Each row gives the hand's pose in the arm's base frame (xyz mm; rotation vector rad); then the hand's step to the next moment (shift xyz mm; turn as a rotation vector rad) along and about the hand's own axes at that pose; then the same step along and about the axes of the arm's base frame.
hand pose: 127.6 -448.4 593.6 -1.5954 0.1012 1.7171
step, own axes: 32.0 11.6 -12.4 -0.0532 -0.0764 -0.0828
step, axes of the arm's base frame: 6.2 0.4 -35.7 0.1067 -0.0166 0.0622
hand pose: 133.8 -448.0 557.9 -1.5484 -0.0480 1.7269
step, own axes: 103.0 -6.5 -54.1 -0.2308 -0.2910 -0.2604
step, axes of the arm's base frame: 56.4 37.9 -94.7 0.3576 -0.0537 0.2738
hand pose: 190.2 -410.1 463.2 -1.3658 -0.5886 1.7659
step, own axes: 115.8 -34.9 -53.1 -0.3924 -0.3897 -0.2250
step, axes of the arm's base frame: 51.0 108.5 -55.4 0.3692 -0.1263 0.4519
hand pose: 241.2 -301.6 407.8 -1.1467 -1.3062 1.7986
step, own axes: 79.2 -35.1 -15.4 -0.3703 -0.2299 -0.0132
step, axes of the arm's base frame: -19.6 85.3 9.0 0.1682 -0.2422 0.3212
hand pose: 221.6 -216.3 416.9 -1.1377 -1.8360 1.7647
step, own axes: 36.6 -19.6 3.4 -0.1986 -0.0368 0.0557
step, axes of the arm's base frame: -30.9 26.7 8.0 0.0707 -0.1802 0.0801
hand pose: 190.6 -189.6 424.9 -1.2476 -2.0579 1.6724
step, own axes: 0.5 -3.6 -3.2 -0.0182 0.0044 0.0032
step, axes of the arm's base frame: 0.0 2.6 4.1 0.0113 -0.0152 0.0011
